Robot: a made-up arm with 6 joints. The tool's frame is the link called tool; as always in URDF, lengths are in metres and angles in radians.
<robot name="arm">
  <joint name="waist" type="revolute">
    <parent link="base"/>
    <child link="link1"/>
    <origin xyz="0 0 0.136"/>
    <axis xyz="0 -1 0"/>
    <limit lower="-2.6" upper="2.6"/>
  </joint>
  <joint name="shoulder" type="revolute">
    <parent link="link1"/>
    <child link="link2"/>
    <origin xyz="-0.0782 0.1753 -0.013"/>
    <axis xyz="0 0 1"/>
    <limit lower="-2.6" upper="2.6"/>
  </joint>
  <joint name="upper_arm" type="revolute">
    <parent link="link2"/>
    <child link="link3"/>
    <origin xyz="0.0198 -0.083 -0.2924"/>
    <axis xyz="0 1 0"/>
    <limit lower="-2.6" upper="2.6"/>
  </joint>
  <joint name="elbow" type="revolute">
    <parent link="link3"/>
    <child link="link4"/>
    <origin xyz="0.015 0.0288 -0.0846"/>
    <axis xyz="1 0 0"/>
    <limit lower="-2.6" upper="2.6"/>
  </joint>
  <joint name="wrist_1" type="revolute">
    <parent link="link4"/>
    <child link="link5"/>
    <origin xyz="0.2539 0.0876 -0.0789"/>
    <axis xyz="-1 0 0"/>
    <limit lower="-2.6" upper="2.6"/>
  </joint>
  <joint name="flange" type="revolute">
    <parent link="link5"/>
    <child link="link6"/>
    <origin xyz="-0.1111 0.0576 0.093"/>
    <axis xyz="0 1 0"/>
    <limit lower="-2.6" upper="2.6"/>
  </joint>
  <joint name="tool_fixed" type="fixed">
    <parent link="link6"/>
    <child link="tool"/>
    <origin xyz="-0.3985 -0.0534 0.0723"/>
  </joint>
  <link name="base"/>
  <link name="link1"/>
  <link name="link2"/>
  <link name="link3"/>
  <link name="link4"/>
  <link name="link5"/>
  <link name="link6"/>
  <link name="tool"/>
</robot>
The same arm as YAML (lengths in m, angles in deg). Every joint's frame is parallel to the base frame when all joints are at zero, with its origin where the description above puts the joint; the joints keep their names.
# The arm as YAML. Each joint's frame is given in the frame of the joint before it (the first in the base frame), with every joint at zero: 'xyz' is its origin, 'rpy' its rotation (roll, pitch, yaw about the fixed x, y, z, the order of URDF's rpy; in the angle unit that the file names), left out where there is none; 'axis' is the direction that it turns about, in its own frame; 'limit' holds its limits. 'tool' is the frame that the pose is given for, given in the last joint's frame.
units:
  length: m
  angle: deg
joints:
  - name: waist
    type: revolute
    origin:
      xyz: [0.0, 0.0, 0.136]
    axis: "-y"
    limit:
      lower: -148.97
      upper: 148.97
  - name: shoulder
    type: revolute
    origin:
      xyz: [-0.0782, 0.1753, -0.013]
    axis: "+z"
    limit:
      lower: -148.97
      upper: 148.97
  - name: upper_arm
    type: revolute
    origin:
      xyz: [0.0198, -0.083, -0.2924]
    axis: "+y"
    limit:
      lower: -148.97
      upper: 148.97
  - name: elbow
    type: revolute
    origin:
      xyz: [0.015, 0.0288, -0.0846]
    axis: "+x"
    limit:
      lower: -148.97
      upper: 148.97
  - name: wrist_1
    type: revolute
    origin:
      xyz: [0.2539, 0.0876, -0.0789]
    axis: "-x"
    limit:
      lower: -148.97
      upper: 148.97
  - name: flange
    type: revolute
    origin:
      xyz: [-0.1111, 0.0576, 0.093]
    axis: "+y"
    limit:
      lower: -148.97
      upper: 148.97
tool:
  origin:
    xyz: [-0.3985, -0.0534, 0.0723]

